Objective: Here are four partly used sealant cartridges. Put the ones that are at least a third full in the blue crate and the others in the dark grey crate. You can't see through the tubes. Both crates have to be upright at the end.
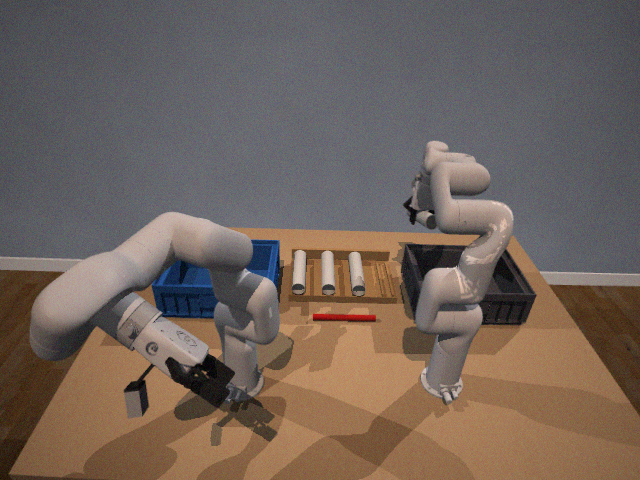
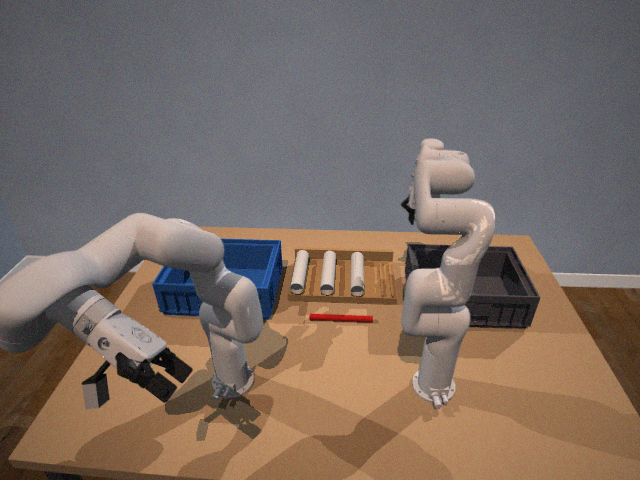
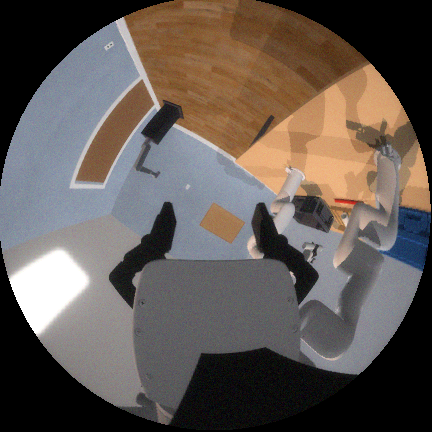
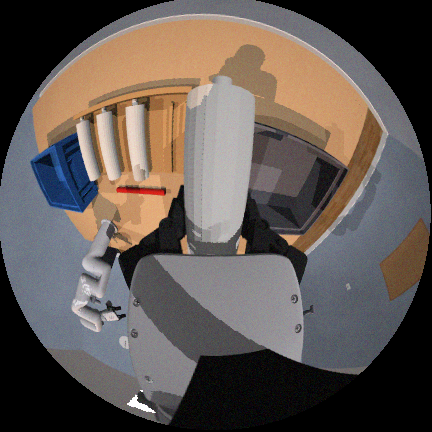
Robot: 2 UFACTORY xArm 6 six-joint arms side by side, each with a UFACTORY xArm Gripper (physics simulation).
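Where they show: left gripper, fingertip midpoint: (image 1: 227, 389) (image 2: 180, 385) (image 3: 213, 211) (image 4: 122, 311); right gripper, fingertip midpoint: (image 1: 419, 223) (image 3: 315, 243) (image 4: 213, 195); left arm's base, link origin: (image 1: 242, 383) (image 2: 233, 380) (image 3: 386, 159) (image 4: 109, 225); right arm's base, link origin: (image 1: 441, 382) (image 2: 433, 385) (image 3: 296, 173).
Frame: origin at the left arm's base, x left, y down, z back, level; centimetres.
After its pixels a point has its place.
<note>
My right gripper (image 4: 213, 195) {x -47.7, y -28.2, z -59.6 cm} is shut on a white cartridge (image 4: 219, 160) {x -46.3, y -31.9, z -64.7 cm} (image 1: 426, 219) {x -48.6, y -35.8, z -48.6 cm} and holds it high above the table, between the wooden rack and the dark grey crate. Three white cartridges (image 1: 299, 272) {x -6.6, y -8.4, z -46.6 cm} (image 1: 327, 272) {x -16.7, y -8.4, z -49.0 cm} (image 1: 356, 273) {x -27.4, y -8.4, z -50.9 cm} lie side by side in the wooden rack (image 1: 341, 299) {x -23.3, y -1.5, z -43.1 cm} (image 2: 341, 298) {x -23.7, y -2.1, z -43.1 cm}. The blue crate (image 1: 186, 301) {x 27.0, y -7.9, z -22.2 cm} (image 2: 178, 299) {x 30.6, y -6.8, z -22.9 cm} (image 4: 67, 175) {x 1.5, y -13.0, z -43.9 cm} stands upright left of the rack. The dark grey crate (image 1: 504, 308) {x -80.5, y -6.9, z -44.4 cm} (image 2: 506, 311) {x -80.3, y -6.8, z -44.3 cm} (image 4: 300, 180) {x -81.6, y -1.8, z -58.5 cm} stands upright right of it; arms partly hide both crates. My left gripper (image 2: 173, 383) {x -13.2, y -46.3, z 37.2 cm} (image 3: 213, 211) {x -13.2, y -46.3, z 37.2 cm} is open and empty over the front left of the table.
A red stick (image 1: 344, 317) {x -25.7, y -1.8, z -33.3 cm} (image 2: 341, 317) {x -25.8, y -1.9, z -33.4 cm} (image 4: 141, 191) {x -27.3, y -2.1, z -34.7 cm} lies on the table (image 1: 361, 372) {x -34.2, y 0.0, z -11.8 cm} in front of the rack. The left arm's base stands in front of the blue crate, the right arm's base in front of the dark grey crate. A wall is behind the table.
</note>
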